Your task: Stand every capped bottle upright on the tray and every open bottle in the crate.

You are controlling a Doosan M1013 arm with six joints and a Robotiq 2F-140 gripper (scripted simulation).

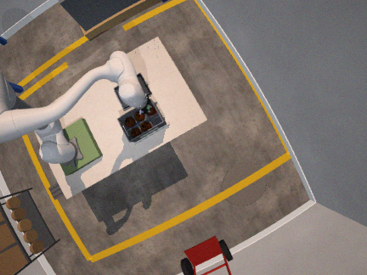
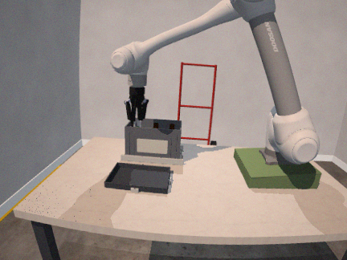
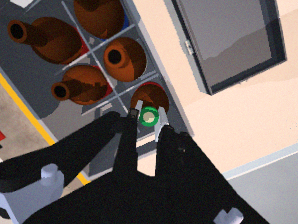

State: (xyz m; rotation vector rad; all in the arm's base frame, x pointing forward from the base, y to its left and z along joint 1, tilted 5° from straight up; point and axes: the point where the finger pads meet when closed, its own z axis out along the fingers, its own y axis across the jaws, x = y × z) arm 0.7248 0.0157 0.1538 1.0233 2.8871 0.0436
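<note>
Right now the bottle is 70 mm below my hand. Round my hand: dark tray (80 mm behind, 230 mm to the left, 150 mm below); then crate (80 mm behind, 50 mm to the right, 80 mm below).
</note>
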